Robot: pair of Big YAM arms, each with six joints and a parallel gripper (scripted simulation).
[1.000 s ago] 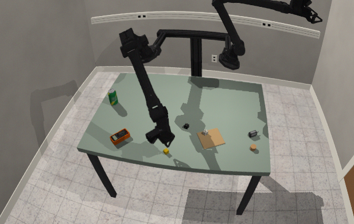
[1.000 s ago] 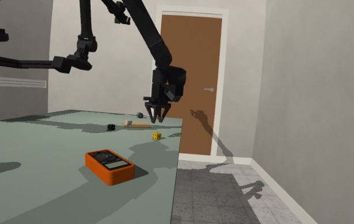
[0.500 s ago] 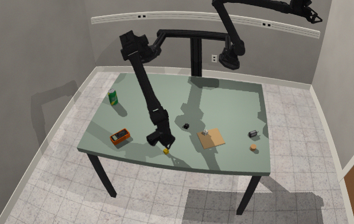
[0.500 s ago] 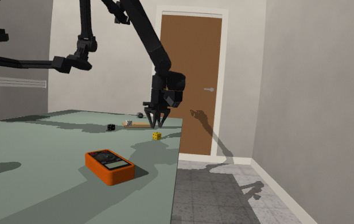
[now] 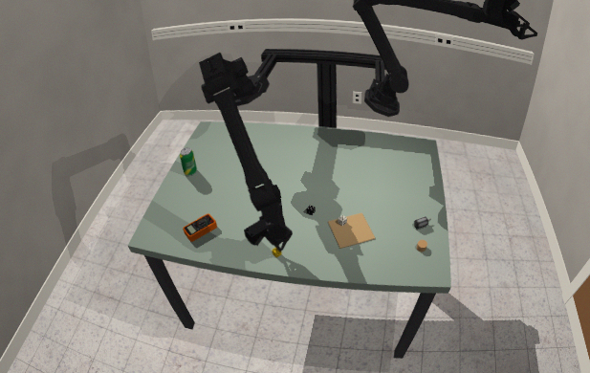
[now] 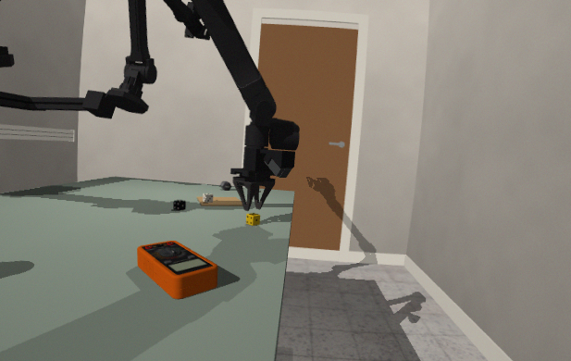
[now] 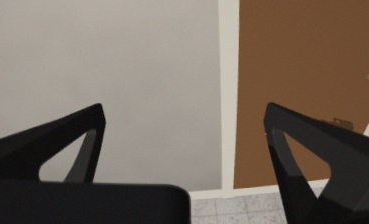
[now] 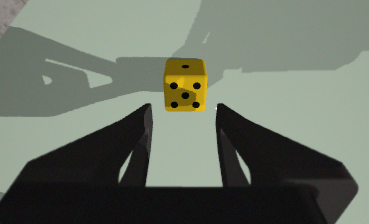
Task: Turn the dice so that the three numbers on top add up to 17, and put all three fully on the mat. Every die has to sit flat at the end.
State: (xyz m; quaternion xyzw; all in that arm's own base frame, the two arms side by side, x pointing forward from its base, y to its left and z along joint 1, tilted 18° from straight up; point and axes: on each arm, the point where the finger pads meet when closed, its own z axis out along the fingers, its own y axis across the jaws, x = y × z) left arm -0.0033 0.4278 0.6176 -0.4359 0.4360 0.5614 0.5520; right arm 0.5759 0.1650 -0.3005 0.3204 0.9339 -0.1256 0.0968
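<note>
Right now my right hand is 3 cm above the yellow die. The rest, counted from my right hand: black die (22 cm behind, 8 cm to the left, 3 cm below); tan mat (25 cm to the left, 15 cm behind, 4 cm below); white die (21 cm to the left, 18 cm behind, 3 cm below).
</note>
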